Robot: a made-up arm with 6 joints. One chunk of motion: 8 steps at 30 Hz.
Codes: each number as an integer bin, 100 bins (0 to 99) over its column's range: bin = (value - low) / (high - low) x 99, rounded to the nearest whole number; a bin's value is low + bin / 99 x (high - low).
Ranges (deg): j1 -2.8..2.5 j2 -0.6..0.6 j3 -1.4..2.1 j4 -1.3..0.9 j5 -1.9..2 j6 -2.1..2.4
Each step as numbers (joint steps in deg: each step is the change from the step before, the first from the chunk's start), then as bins.
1 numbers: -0.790 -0.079 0.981 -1.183 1.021 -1.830
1 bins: 38 43 67 5 74 6
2 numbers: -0.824 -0.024 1.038 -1.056 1.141 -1.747
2 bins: 37 48 69 11 77 8
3 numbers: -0.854 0.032 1.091 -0.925 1.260 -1.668
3 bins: 36 52 70 17 80 10
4 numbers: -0.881 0.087 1.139 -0.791 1.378 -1.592
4 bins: 36 57 72 23 83 11
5 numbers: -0.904 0.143 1.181 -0.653 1.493 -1.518
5 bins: 35 61 73 29 86 13
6 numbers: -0.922 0.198 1.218 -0.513 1.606 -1.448
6 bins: 35 66 74 35 89 14
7 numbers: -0.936 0.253 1.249 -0.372 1.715 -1.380
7 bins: 35 70 75 42 92 16
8 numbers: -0.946 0.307 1.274 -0.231 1.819 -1.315
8 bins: 35 75 76 48 94 17
